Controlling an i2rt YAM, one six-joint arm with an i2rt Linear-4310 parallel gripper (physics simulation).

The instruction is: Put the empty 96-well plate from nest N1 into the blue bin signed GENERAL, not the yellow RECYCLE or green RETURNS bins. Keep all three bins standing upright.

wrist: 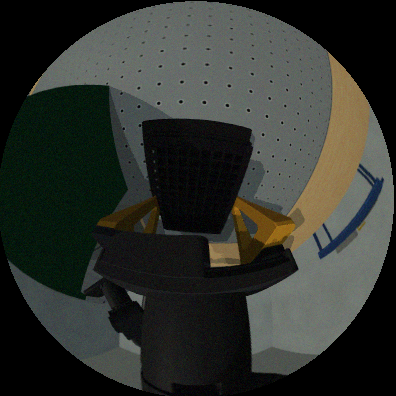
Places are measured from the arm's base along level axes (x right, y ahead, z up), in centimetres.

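Where they show: gripper, fingertip midpoint: (pixel 195 199); arm's base at its link origin: (pixel 109 280).
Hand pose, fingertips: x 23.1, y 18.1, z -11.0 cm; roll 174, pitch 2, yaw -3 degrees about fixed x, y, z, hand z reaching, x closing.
Things, the pixels of their top centre, and the offset from my fingertips. "spot": a spot on its surface instead. Level surfaces: height alone.
- black 96-well plate at its top centre: (pixel 195 200) dy +0.8, dx +0.1, dz +1.1 cm
- large dark green surface at a spot on its surface: (pixel 60 185) spot: dy +7.0, dx -11.1, dz +5.8 cm
- grey perforated board at its surface level: dz -4.0 cm
My gripper (pixel 195 199) is shut on a black 96-well plate (pixel 197 167), with one orange finger against each side of it. The grid of wells shows dimly on the plate's dark face. A dark band shows along its far edge; I cannot tell how much of this is nest N1. Shadows fall on the perforated board to the right of the plate. A large dark green surface (pixel 60 185), which looks like part of the green RETURNS bin, fills the left side, close to the left finger. The blue GENERAL bin and the yellow RECYCLE bin do not show, and no sign is readable.
The grey perforated board (pixel 217 41) extends beyond the plate. Its right edge borders a light wooden table strip (pixel 347 120). Past that, a blue rail-like frame (pixel 357 217) stands out against the grey floor. A dark jointed part (pixel 125 317) shows at the lower left.
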